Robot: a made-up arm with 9 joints.
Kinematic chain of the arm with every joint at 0, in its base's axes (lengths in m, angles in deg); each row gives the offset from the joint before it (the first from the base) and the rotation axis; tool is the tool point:
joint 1: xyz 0 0 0.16 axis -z
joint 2: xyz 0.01 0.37 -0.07 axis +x
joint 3: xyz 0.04 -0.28 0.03 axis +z
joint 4: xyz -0.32 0 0.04 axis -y
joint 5: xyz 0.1 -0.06 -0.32 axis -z
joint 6: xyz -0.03 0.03 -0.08 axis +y
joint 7: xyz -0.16 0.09 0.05 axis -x
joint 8: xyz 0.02 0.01 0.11 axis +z
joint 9: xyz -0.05 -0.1 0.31 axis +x
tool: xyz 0 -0.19 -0.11
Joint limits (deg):
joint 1: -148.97..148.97
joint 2: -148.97..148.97
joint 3: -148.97..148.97
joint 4: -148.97..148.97
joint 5: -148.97..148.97
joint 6: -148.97..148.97
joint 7: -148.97..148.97
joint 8: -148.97..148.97
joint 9: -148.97..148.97
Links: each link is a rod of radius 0.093 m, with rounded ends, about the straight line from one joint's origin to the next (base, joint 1, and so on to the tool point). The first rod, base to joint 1, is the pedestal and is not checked.
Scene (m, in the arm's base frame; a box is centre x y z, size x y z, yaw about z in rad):
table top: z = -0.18
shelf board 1: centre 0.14 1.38 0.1 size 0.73 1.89 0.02 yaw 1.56
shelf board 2: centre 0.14 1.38 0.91 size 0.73 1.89 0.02 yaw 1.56
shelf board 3: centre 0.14 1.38 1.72 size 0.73 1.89 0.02 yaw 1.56
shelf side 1: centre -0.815 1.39 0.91 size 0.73 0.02 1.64 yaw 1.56
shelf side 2: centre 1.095 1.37 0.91 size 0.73 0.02 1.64 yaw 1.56
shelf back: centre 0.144 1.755 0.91 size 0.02 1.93 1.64 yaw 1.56
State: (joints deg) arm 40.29 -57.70 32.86 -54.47 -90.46 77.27 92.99 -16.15 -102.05
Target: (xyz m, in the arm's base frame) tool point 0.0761 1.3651 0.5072
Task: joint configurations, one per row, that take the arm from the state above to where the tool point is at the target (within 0.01 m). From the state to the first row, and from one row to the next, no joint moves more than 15 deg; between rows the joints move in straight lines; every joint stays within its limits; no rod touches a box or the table.
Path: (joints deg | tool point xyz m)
1: 35.80 -60.61 36.47 -62.70 -88.67 67.43 79.02 -15.30 -95.20 | -0.0925 0.8043 0.8501
2: 31.30 -63.52 40.07 -70.92 -86.88 57.59 65.06 -14.44 -88.36 | 0.0045 0.7943 0.6783
3: 26.81 -66.42 43.68 -79.15 -85.09 47.75 51.09 -13.59 -81.51 | 0.0688 0.6943 0.5073
4: 26.87 -79.20 40.57 -75.26 -86.52 54.60 63.71 -13.22 -87.88 | 0.0552 0.9039 0.5453
5: 26.92 -91.97 37.45 -71.37 -87.96 61.46 76.32 -12.86 -94.24 | 0.0459 1.0894 0.5571
6: 26.98 -104.75 34.33 -67.47 -89.39 68.31 88.93 -12.49 -100.61 | 0.0503 1.2447 0.5446
7: 27.03 -117.52 31.22 -63.58 -90.83 75.17 101.55 -12.13 -106.97 | 0.0760 1.3651 0.5073

